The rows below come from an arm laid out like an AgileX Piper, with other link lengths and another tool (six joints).
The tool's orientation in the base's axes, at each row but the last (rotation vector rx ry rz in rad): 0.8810 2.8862 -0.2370; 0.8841 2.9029 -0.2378; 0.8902 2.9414 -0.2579; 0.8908 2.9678 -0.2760
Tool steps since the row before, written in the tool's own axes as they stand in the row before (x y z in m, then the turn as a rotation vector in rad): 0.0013 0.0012 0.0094 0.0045 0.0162 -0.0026; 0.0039 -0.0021 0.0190 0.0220 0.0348 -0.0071; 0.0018 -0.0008 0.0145 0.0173 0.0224 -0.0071; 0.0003 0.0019 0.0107 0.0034 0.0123 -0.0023
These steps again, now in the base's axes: 0.0002 0.0000 -0.0096 0.0052 0.0162 0.0000; -0.0035 -0.0030 -0.0190 0.0010 0.0418 -0.0003; -0.0018 -0.0022 -0.0143 -0.0020 0.0290 0.0020; 0.0006 -0.0002 -0.0109 0.0040 0.0123 0.0000
